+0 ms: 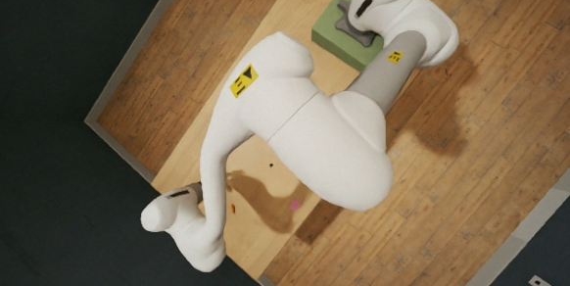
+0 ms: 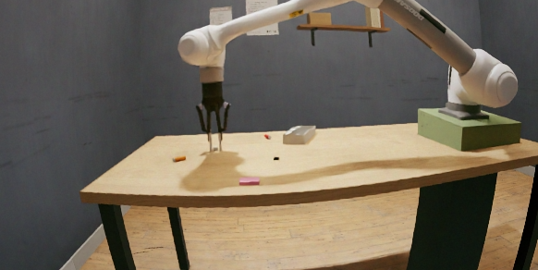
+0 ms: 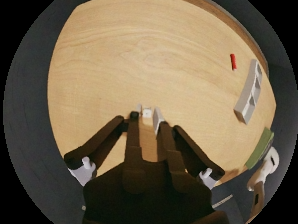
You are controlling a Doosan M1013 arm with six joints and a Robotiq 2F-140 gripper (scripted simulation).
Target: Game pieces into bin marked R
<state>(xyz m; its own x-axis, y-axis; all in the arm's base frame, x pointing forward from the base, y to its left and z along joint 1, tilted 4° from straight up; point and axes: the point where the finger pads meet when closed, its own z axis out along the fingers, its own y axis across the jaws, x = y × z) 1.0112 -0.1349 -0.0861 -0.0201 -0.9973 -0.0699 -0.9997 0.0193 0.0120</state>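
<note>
My hand is 3 cm above the white cube. The rest, counted from my hand: orange piece: 12 cm ahead, 14 cm to the left, 3 cm below; red piece: 21 cm behind, 19 cm to the right, 3 cm below; black piece: 21 cm behind, 17 cm to the left, 3 cm below.
</note>
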